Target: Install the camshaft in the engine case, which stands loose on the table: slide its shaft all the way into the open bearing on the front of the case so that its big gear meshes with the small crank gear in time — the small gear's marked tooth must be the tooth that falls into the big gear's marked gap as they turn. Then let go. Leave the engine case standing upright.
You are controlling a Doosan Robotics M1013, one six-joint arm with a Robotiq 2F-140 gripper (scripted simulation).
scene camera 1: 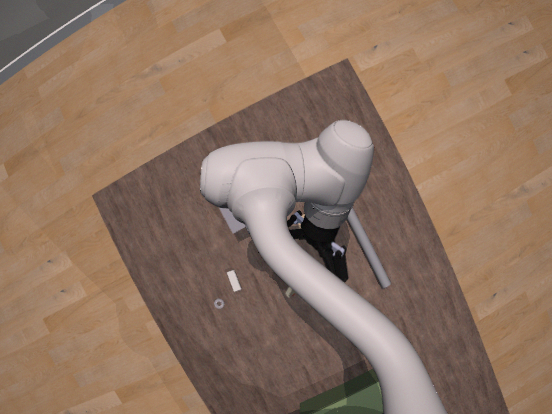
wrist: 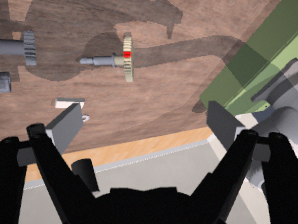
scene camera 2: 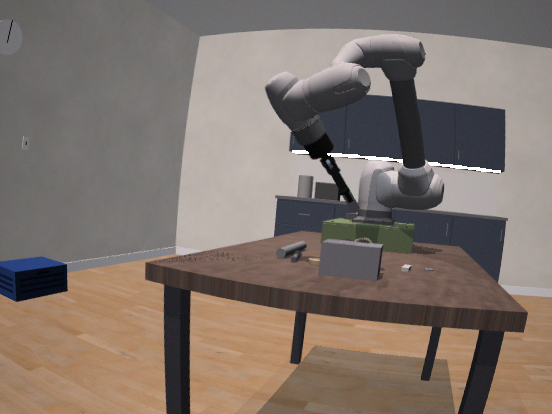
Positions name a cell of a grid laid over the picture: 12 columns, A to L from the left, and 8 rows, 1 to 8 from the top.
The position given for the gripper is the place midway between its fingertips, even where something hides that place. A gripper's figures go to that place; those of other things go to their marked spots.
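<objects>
Gripper (scene camera 1: G6), 100 cm from the lens. Long grey rod (scene camera 1: H5), 115 cm from the lens.
</objects>
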